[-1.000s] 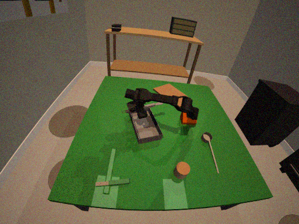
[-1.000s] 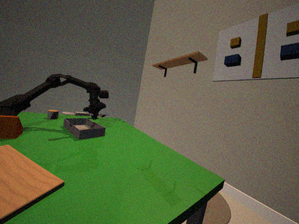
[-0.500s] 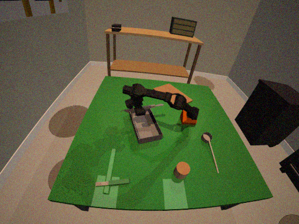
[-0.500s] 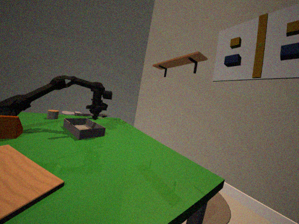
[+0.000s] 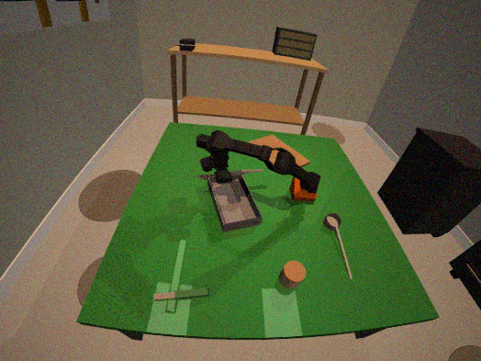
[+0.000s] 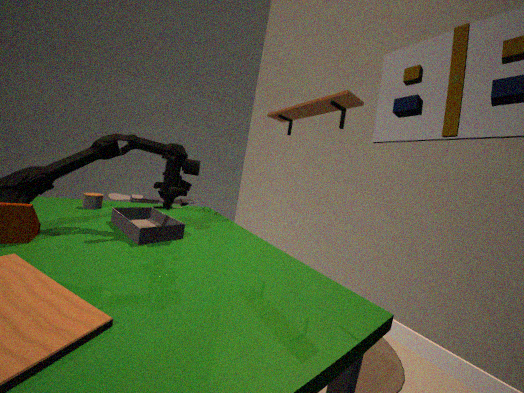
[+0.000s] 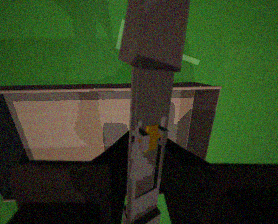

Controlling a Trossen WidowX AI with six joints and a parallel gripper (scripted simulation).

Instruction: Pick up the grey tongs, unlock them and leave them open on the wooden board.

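Right now my gripper tip is 20 mm short of the yellow lock piece and 40 mm below it. The rest, counted from my gripper tip: cork-topped jar 290 mm behind, 400 mm to the left, 60 mm below; wooden board 350 mm behind, 410 mm to the right, 90 mm below; roasting tin 60 mm behind, 40 mm to the left, 70 mm below.
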